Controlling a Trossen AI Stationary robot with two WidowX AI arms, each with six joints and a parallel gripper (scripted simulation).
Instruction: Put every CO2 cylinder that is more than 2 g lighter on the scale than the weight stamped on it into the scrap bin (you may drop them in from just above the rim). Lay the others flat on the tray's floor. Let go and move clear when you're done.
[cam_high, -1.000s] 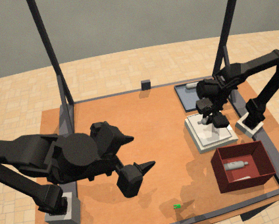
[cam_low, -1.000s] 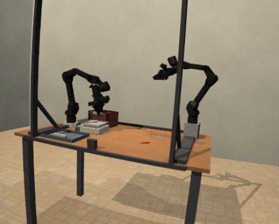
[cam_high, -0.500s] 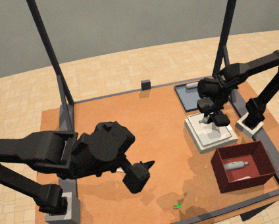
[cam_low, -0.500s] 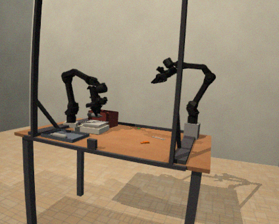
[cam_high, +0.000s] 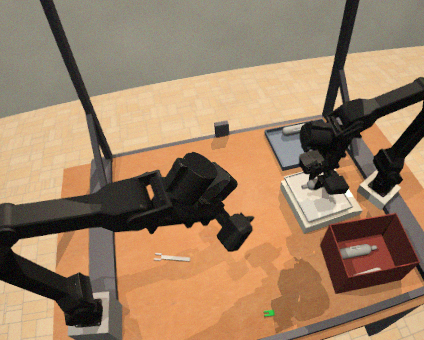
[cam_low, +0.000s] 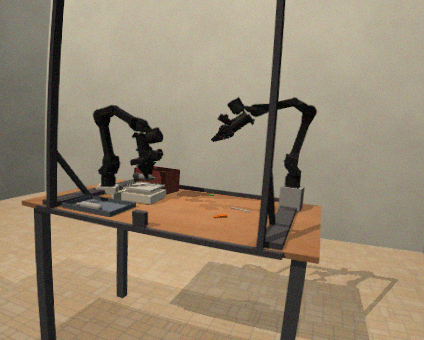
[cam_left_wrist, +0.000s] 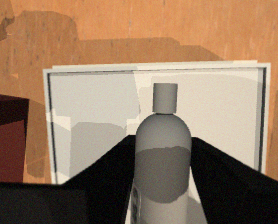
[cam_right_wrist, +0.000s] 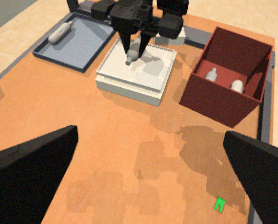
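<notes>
The scale plate is 2 cm to the left of my left hand and 9 cm below it. Round my left hand: scale (1 cm ahead, 3 cm to the left, 10 cm below); blue-grey tray (22 cm behind, 14 cm to the left, 13 cm below); red scrap bin (24 cm ahead, 2 cm to the left, 11 cm below).
</notes>
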